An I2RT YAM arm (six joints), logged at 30 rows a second.
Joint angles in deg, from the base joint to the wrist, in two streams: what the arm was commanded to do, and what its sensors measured. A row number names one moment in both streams.
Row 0, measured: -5.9, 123.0, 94.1, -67.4, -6.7, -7.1
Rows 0 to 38, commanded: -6.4, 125.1, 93.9, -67.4, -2.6, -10.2; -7.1, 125.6, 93.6, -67.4, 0.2, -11.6; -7.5, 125.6, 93.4, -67.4, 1.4, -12.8; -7.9, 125.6, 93.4, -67.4, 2.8, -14.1; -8.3, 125.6, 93.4, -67.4, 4.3, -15.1; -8.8, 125.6, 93.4, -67.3, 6.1, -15.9; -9.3, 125.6, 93.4, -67.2, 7.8, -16.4; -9.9, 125.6, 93.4, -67.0, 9.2, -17.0; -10.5, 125.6, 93.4, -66.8, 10.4, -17.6; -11.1, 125.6, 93.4, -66.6, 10.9, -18.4; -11.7, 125.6, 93.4, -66.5, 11.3, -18.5; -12.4, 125.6, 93.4, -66.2, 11.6, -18.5; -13.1, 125.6, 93.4, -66.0, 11.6, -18.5; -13.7, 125.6, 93.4, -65.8, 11.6, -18.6; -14.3, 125.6, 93.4, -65.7, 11.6, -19.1; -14.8, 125.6, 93.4, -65.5, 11.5, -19.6; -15.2, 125.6, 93.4, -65.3, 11.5, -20.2; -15.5, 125.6, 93.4, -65.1, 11.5, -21.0; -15.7, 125.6, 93.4, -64.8, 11.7, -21.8; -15.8, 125.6, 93.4, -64.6, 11.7, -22.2; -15.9, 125.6, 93.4, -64.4, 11.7, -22.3; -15.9, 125.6, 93.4, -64.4, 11.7, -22.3; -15.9, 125.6, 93.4, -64.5, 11.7, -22.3; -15.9, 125.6, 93.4, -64.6, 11.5, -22.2; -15.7, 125.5, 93.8, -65.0, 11.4, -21.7; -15.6, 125.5, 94.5, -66.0, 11.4, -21.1; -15.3, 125.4, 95.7, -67.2, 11.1, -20.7; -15.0, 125.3, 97.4, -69.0, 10.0, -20.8; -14.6, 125.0, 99.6, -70.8, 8.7, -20.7; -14.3, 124.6, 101.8, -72.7, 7.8, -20.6; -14.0, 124.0, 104.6, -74.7, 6.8, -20.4; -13.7, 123.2, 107.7, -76.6, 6.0, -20.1; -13.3, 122.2, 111.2, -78.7, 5.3, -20.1; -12.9, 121.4, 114.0, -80.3, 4.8, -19.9; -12.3, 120.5, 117.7, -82.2, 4.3, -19.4; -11.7, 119.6, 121.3, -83.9, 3.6, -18.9; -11.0, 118.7, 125.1, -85.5, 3.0, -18.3; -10.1, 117.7, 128.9, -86.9, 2.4, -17.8; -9.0, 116.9, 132.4, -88.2, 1.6, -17.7
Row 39, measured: -11.5, 122.7, 123.5, -86.1, 5.1, -19.3
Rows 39 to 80, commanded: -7.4, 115.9, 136.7, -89.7, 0.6, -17.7; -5.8, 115.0, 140.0, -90.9, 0.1, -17.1; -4.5, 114.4, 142.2, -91.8, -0.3, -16.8; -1.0, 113.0, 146.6, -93.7, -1.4, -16.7; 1.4, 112.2, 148.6, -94.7, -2.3, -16.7; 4.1, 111.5, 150.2, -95.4, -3.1, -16.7; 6.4, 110.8, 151.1, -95.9, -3.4, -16.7; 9.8, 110.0, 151.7, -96.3, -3.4, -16.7; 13.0, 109.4, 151.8, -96.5, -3.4, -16.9; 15.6, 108.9, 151.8, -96.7, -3.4, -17.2; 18.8, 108.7, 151.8, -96.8, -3.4, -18.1; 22.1, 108.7, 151.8, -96.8, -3.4, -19.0; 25.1, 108.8, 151.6, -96.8, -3.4, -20.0; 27.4, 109.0, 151.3, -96.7, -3.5, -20.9; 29.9, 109.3, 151.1, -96.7, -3.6, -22.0; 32.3, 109.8, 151.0, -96.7, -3.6, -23.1; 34.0, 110.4, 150.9, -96.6, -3.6, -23.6; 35.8, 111.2, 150.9, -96.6, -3.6, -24.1; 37.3, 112.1, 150.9, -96.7, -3.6, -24.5; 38.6, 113.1, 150.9, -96.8, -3.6, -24.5; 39.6, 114.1, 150.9, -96.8, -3.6, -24.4; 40.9, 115.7, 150.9, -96.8, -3.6, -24.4; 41.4, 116.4, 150.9, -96.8, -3.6, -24.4; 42.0, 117.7, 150.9, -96.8, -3.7, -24.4; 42.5, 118.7, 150.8, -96.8, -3.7, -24.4; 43.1, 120.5, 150.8, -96.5, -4.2, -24.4; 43.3, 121.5, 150.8, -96.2, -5.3, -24.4; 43.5, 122.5, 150.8, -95.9, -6.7, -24.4; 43.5, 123.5, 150.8, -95.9, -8.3, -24.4; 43.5, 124.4, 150.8, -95.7, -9.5, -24.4; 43.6, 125.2, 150.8, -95.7, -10.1, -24.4; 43.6, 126.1, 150.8, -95.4, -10.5, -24.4; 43.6, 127.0, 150.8, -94.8, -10.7, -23.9; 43.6, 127.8, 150.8, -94.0, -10.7, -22.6; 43.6, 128.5, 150.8, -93.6, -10.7, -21.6; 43.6, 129.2, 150.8, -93.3, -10.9, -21.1; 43.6, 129.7, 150.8, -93.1, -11.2, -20.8; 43.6, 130.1, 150.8, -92.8, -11.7, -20.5; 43.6, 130.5, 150.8, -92.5, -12.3, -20.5; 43.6, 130.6, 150.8, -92.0, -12.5, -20.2; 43.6, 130.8, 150.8, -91.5, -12.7, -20.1; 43.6, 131.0, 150.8, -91.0, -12.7, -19.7
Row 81, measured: 43.3, 130.4, 151.1, -92.0, -10.3, -21.8
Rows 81 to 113, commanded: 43.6, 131.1, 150.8, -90.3, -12.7, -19.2; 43.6, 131.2, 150.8, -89.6, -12.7, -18.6; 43.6, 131.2, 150.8, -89.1, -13.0, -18.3; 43.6, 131.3, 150.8, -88.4, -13.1, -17.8; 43.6, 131.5, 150.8, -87.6, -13.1, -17.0; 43.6, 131.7, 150.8, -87.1, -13.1, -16.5; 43.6, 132.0, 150.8, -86.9, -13.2, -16.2; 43.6, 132.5, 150.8, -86.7, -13.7, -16.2; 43.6, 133.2, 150.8, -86.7, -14.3, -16.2; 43.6, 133.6, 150.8, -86.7, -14.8, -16.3; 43.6, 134.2, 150.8, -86.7, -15.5, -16.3; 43.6, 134.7, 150.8, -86.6, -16.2, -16.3; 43.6, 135.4, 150.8, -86.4, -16.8, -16.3; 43.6, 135.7, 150.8, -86.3, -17.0, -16.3; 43.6, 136.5, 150.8, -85.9, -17.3, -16.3; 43.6, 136.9, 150.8, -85.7, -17.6, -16.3; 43.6, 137.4, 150.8, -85.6, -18.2, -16.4; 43.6, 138.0, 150.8, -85.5, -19.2, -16.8; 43.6, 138.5, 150.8, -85.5, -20.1, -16.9; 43.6, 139.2, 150.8, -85.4, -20.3, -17.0; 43.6, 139.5, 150.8, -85.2, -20.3, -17.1; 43.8, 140.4, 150.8, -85.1, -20.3, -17.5; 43.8, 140.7, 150.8, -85.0, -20.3, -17.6; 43.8, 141.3, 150.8, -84.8, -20.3, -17.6; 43.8, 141.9, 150.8, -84.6, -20.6, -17.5; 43.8, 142.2, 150.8, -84.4, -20.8, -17.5; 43.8, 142.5, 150.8, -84.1, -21.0, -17.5; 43.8, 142.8, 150.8, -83.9, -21.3, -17.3; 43.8, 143.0, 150.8, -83.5, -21.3, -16.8; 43.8, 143.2, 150.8, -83.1, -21.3, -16.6; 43.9, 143.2, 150.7, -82.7, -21.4, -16.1; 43.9, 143.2, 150.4, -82.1, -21.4, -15.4; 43.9, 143.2, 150.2, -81.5, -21.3, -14.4
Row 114, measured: 43.3, 142.4, 151.0, -82.4, -19.8, -16.8
